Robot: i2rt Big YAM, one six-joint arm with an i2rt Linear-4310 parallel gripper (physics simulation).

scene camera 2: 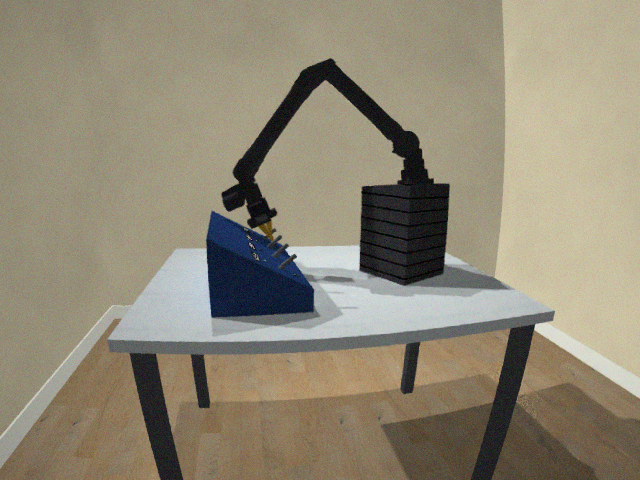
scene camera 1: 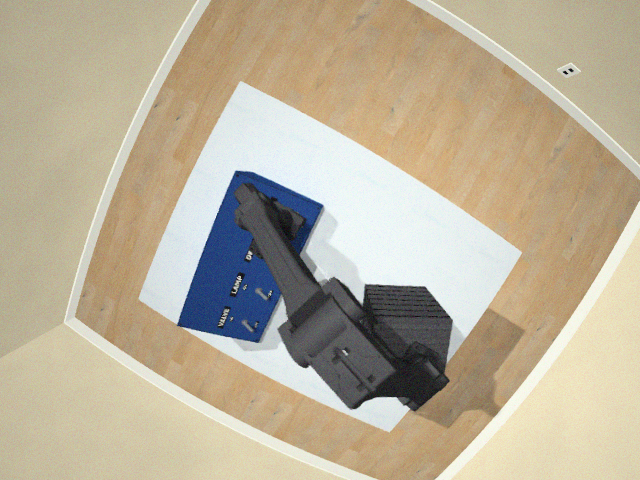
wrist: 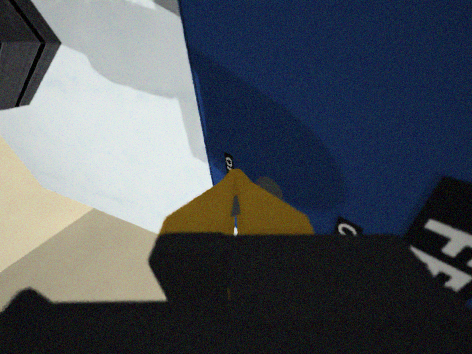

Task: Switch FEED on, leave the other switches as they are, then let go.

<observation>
I see my gripper and a blue sloped switch panel.
</observation>
